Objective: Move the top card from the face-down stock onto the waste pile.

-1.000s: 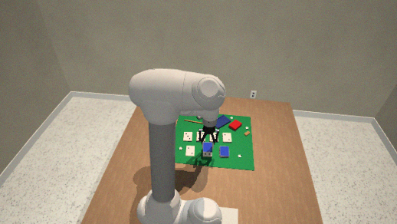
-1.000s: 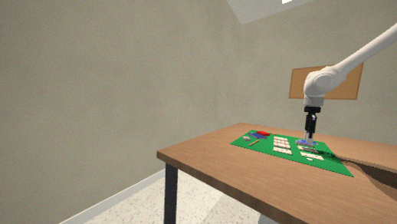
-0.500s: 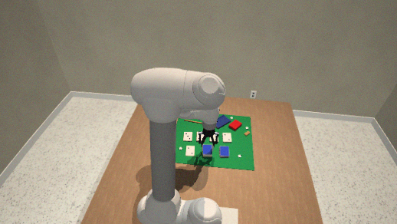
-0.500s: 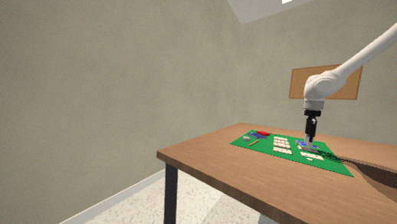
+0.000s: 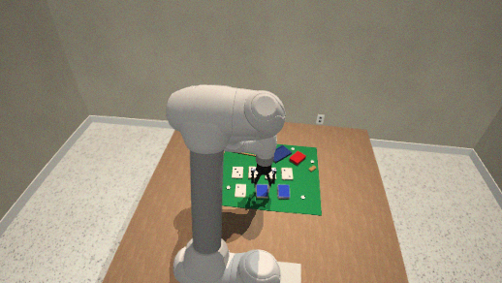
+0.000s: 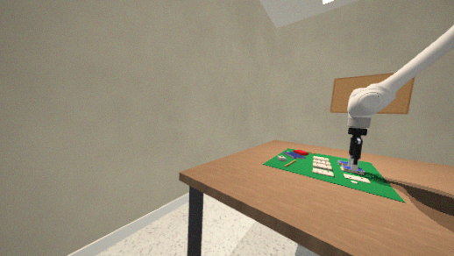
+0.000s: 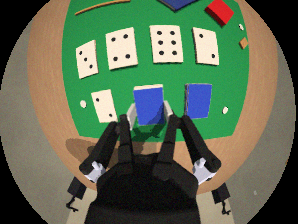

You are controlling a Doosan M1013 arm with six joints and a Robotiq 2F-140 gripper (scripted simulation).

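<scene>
Now: hand 120 mm to the right of the face-up card and 40 mm above it. The rest, counted from my hand: green mat (150 mm ahead, 60 mm below, 30 mm to the right); red block (290 mm ahead, 210 mm to the right, 40 mm below); pencil (300 mm ahead, 120 mm to the left, 40 mm below).
</scene>
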